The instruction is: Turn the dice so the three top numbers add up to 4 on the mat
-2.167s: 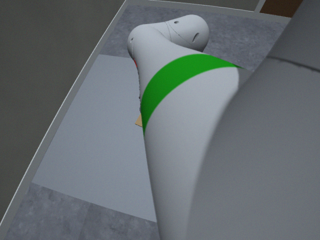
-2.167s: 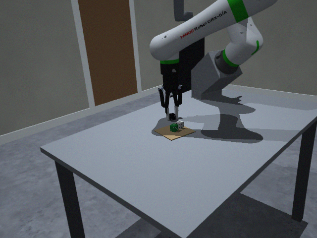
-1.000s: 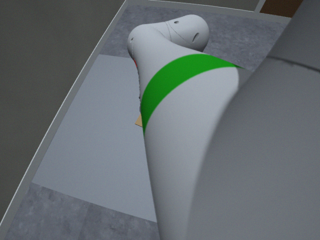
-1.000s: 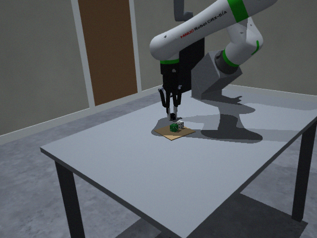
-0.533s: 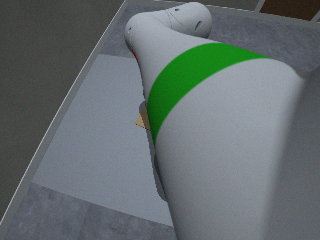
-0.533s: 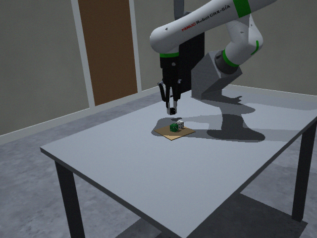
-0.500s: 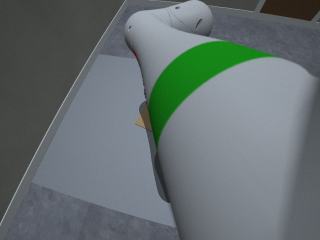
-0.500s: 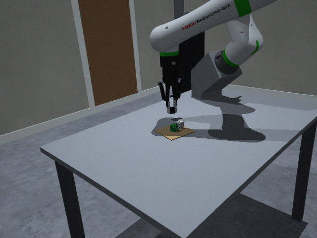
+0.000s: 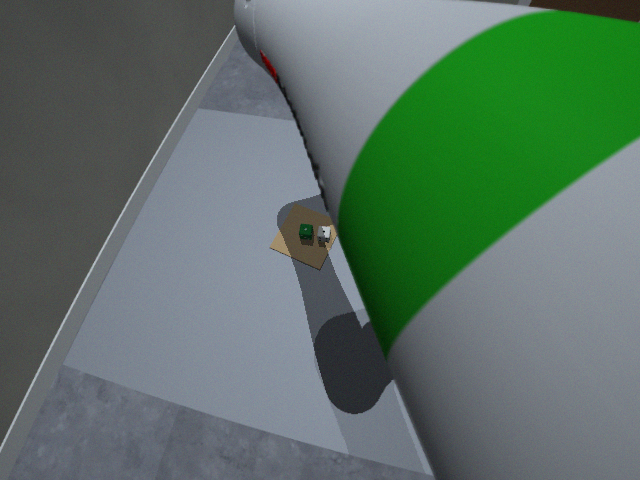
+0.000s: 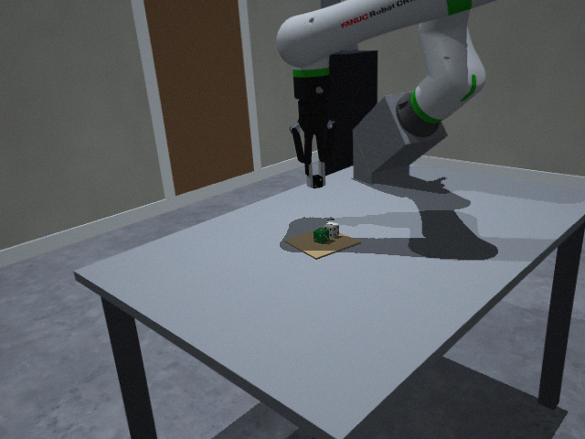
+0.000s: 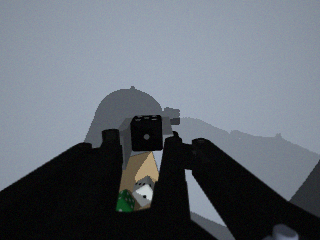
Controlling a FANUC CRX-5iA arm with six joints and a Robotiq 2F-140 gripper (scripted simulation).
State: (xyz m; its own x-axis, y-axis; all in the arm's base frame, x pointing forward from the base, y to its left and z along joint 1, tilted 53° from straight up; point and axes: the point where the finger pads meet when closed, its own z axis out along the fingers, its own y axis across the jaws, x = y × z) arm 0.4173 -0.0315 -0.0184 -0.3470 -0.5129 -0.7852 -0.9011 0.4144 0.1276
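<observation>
My gripper is now 60 mm short of the white die, 110 mm to the right of it and 120 mm above it. Round my hand: tan mat 100 mm ahead, 120 mm to the left, 130 mm below; then black die 20 mm below; then green die 100 mm ahead, 120 mm to the left, 120 mm below.
</observation>
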